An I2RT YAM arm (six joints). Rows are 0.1 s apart.
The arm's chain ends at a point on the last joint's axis. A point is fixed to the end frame.
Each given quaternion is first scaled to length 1.
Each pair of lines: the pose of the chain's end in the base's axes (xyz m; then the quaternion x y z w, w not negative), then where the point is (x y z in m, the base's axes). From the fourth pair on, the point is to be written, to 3 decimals.
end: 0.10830 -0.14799 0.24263 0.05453 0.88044 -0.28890 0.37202
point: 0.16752 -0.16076 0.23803
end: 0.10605 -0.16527 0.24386 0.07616 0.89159 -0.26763 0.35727
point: 0.16476 -0.17945 0.23729
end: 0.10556 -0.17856 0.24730 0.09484 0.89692 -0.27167 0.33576
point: 0.16329 -0.19537 0.23863
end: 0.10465 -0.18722 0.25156 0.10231 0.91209 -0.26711 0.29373
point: 0.161 -0.205 0.238
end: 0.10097 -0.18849 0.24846 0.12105 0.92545 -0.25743 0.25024
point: 0.155 -0.209 0.230
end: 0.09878 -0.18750 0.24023 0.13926 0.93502 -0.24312 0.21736
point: 0.151 -0.209 0.218
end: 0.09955 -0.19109 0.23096 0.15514 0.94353 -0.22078 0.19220
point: 0.150 -0.213 0.205
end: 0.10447 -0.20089 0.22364 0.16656 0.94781 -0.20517 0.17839
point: 0.154 -0.222 0.196
